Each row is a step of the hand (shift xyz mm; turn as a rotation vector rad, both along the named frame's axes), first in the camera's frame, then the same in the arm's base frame.
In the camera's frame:
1: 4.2 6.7 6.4 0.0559 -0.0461 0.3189
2: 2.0 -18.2 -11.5 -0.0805 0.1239 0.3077
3: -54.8 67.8 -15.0 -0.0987 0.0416 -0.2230
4: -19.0 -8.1 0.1 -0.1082 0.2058 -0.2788
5: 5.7 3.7 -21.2 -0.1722 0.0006 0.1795
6: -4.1 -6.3 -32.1 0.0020 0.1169 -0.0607
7: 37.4 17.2 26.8 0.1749 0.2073 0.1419
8: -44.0 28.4 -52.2 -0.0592 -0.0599 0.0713
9: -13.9 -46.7 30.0 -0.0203 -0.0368 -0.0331
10: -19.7 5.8 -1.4 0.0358 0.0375 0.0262
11: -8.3 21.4 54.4 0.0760 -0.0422 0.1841
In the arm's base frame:
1: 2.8 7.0 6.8 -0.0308 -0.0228 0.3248
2: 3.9 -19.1 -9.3 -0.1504 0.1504 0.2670
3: -45.4 68.3 -33.3 -0.0355 0.0273 -0.2433
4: -18.8 -7.4 -4.3 -0.0215 0.1869 -0.3105
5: 11.2 1.8 -19.2 -0.2124 0.0206 0.1279
6: 4.0 -8.7 -31.6 0.0238 0.1116 -0.0657
7: 30.1 18.0 34.4 0.1432 0.2117 0.1685
8: -27.5 25.7 -63.7 -0.0787 -0.0521 0.0572
9: -23.6 -43.7 28.4 -0.0130 -0.0386 -0.0347
10: -18.3 6.3 -6.9 0.0298 0.0382 0.0321
11: -20.9 25.9 48.8 0.0236 -0.0302 0.2000

